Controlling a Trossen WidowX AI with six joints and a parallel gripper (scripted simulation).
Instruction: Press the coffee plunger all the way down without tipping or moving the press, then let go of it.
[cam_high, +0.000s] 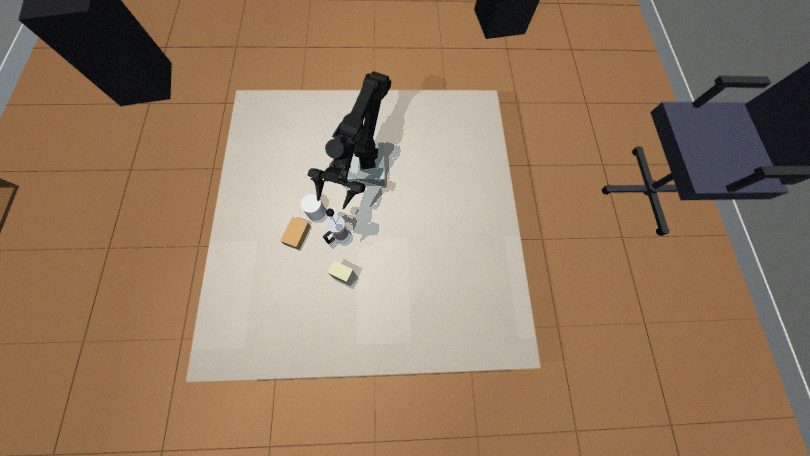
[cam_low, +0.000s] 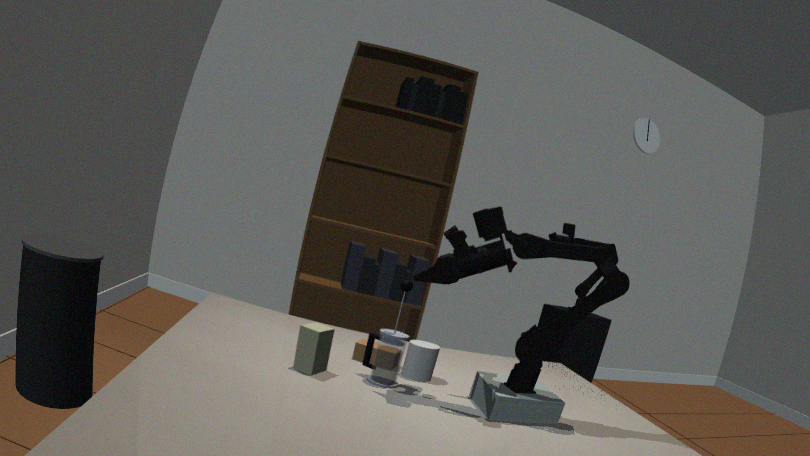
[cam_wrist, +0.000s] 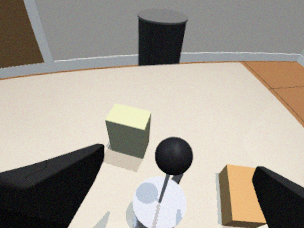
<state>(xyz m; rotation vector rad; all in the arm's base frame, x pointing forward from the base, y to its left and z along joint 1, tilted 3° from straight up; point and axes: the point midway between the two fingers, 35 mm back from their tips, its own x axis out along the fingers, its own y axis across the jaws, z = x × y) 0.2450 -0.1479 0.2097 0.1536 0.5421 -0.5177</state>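
My gripper tip is 30 mm short of the glass coffee press, 20 mm to the left of it and 150 mm above it. The rest, counted from my gripper tip: orange box: 20 mm behind, 190 mm to the right, 250 mm below; then pale green box: 190 mm ahead, 20 mm to the right, 220 mm below.
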